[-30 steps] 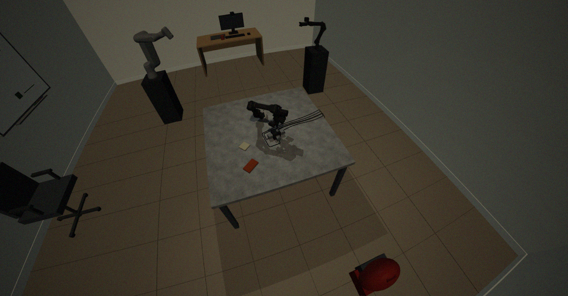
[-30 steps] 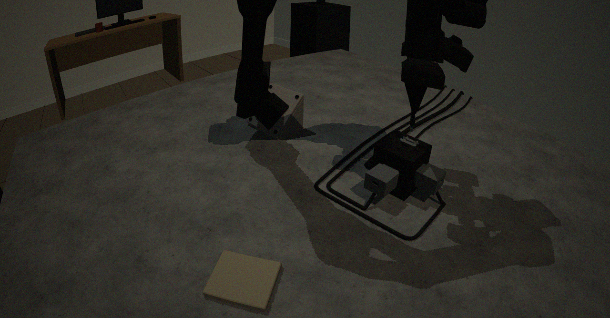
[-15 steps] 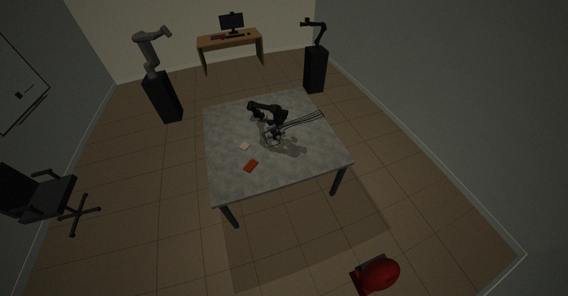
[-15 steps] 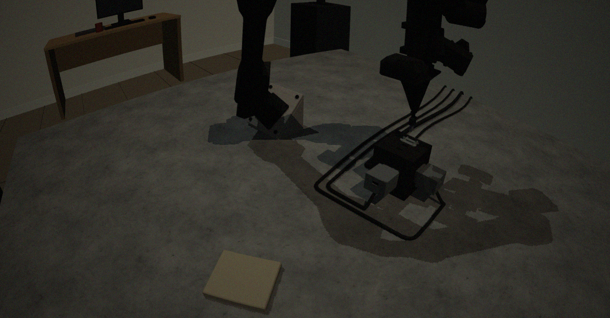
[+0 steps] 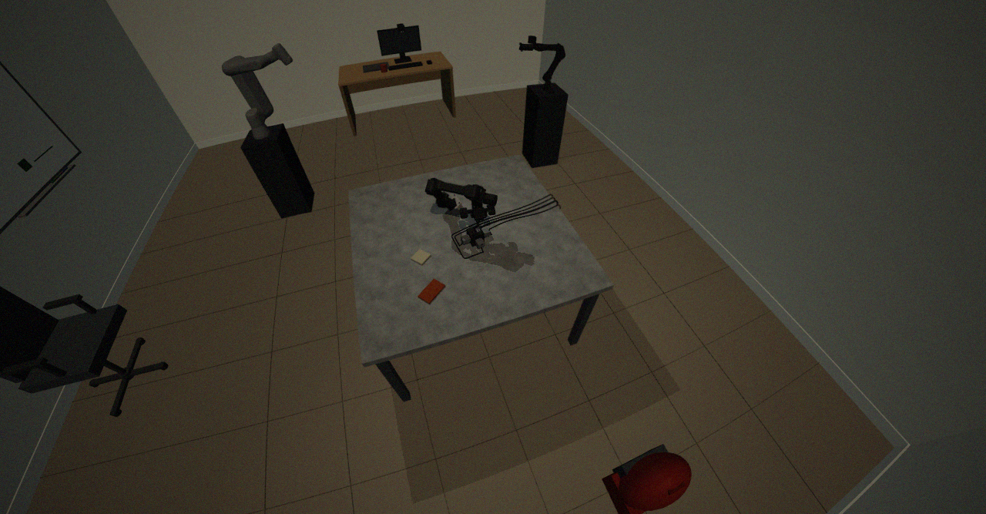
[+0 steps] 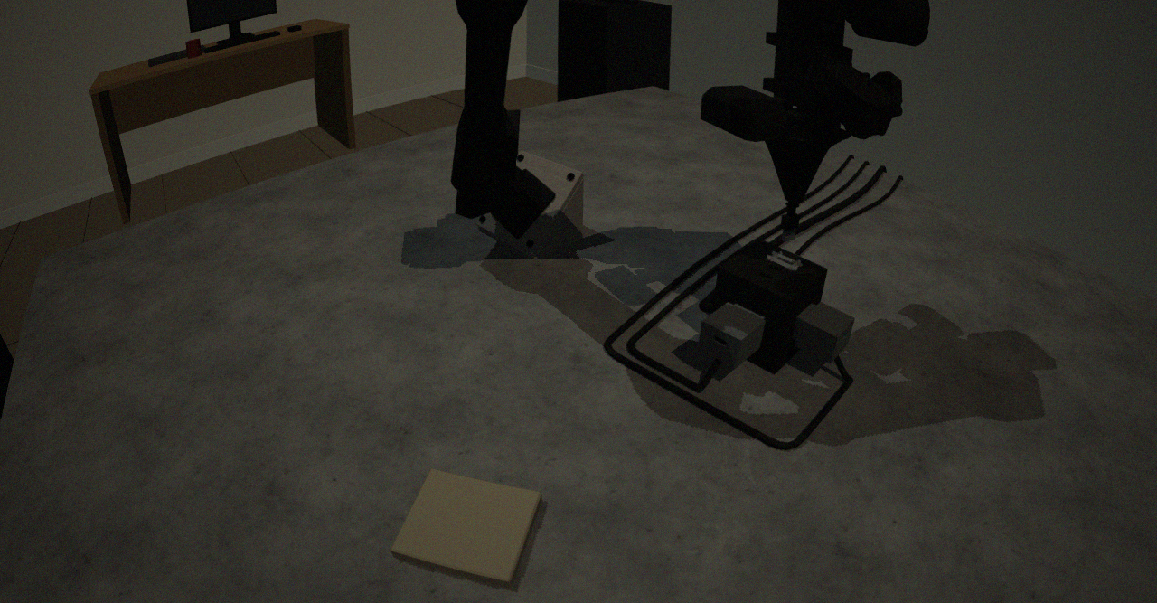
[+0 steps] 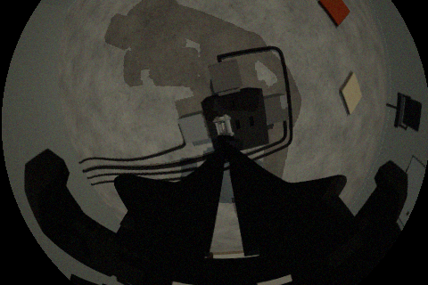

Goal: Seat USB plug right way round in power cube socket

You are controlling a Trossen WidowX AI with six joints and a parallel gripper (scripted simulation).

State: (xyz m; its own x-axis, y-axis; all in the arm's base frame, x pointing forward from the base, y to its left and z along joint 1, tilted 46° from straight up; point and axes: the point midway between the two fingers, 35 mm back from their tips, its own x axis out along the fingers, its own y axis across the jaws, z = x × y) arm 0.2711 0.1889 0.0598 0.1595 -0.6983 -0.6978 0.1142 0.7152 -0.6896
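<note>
Now: the USB plug 2 cm below my gripper tip. Also, from my gripper tip: beige pad 34 cm to the right, 13 cm below, 4 cm ahead.
</note>
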